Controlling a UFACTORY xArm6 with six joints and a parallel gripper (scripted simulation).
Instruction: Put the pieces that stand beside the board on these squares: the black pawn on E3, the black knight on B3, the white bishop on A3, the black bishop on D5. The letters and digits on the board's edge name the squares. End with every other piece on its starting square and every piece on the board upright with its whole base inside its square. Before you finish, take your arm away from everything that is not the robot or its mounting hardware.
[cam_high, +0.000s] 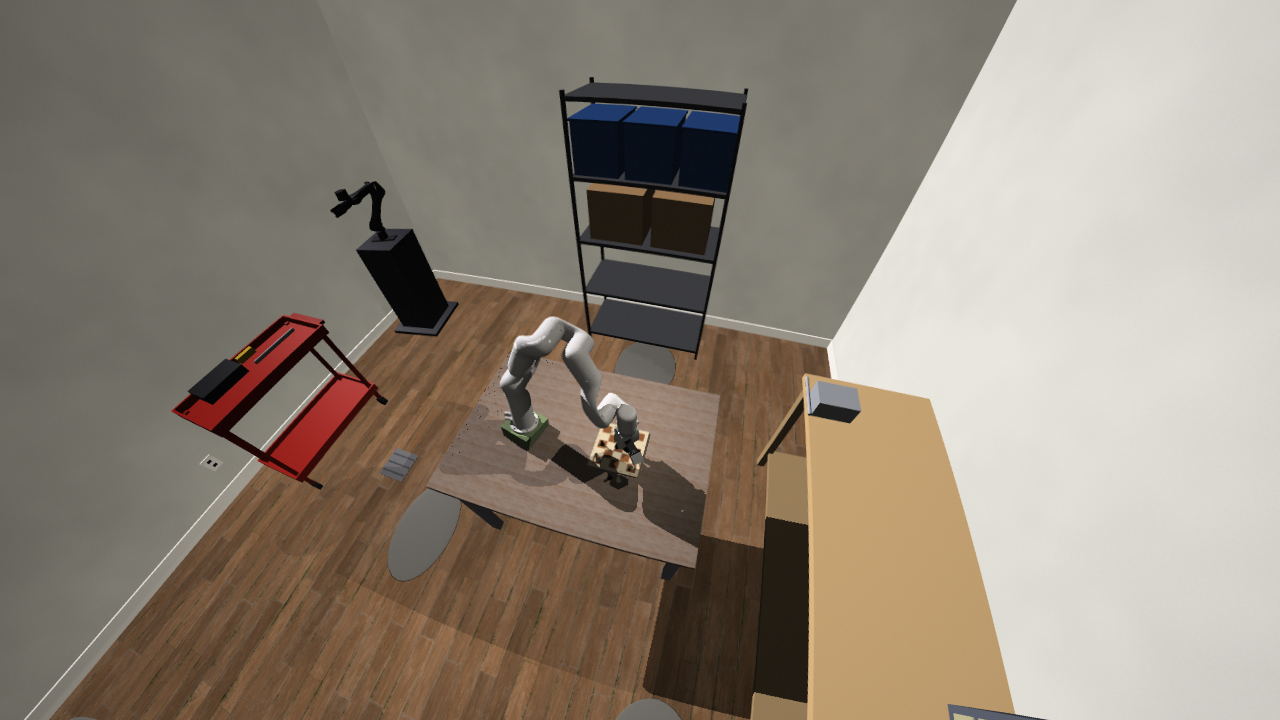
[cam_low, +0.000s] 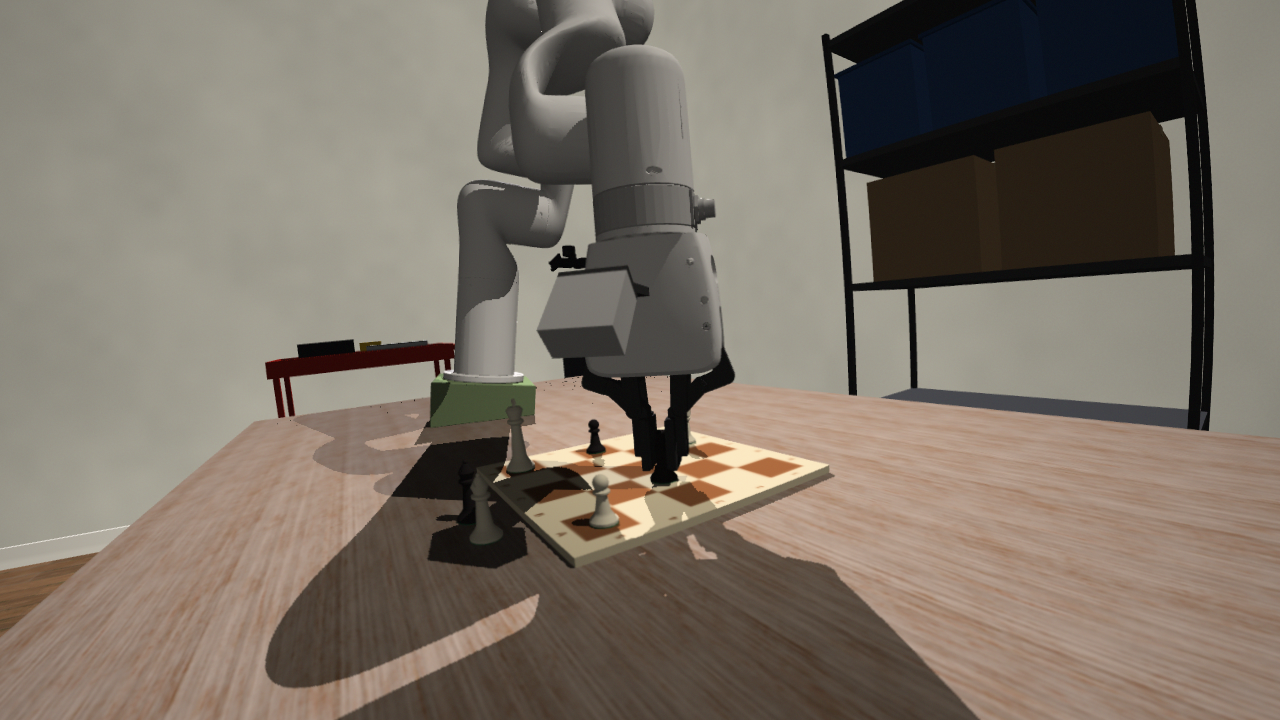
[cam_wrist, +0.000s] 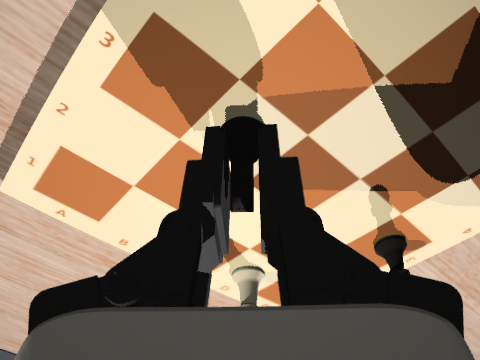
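The tall black piece is 20 mm below my hand. Round my hand: black pawn (110 mm behind, 20 mm to the left, 20 mm below); then chessboard (40 mm behind, 30 mm below, 10 mm to the left); then white pawn (80 mm to the right, 30 mm ahead, 20 mm below).
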